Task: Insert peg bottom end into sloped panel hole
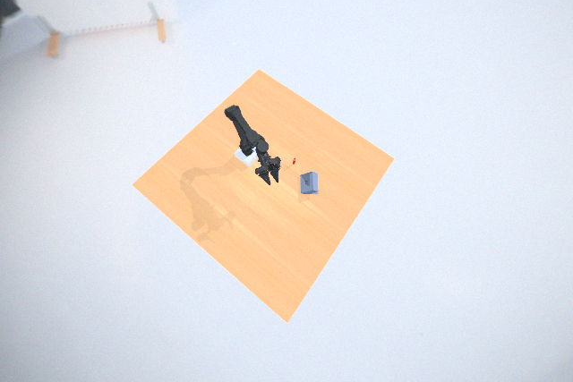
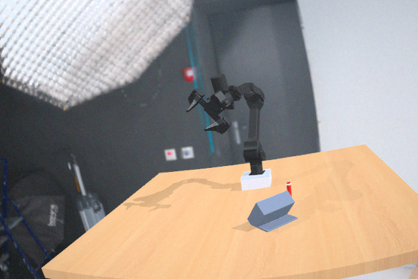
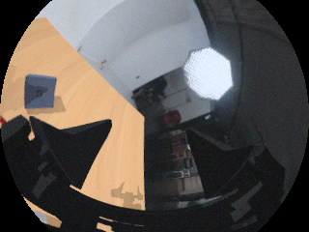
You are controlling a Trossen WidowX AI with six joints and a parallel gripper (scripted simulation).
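My gripper tip is 31 cm above the red peg, 28 cm to the right of it and 11 cm past it. The rest, counted from my gripper tip: grey-blue sloped panel 33 cm below, 25 cm to the left, 7 cm ahead.
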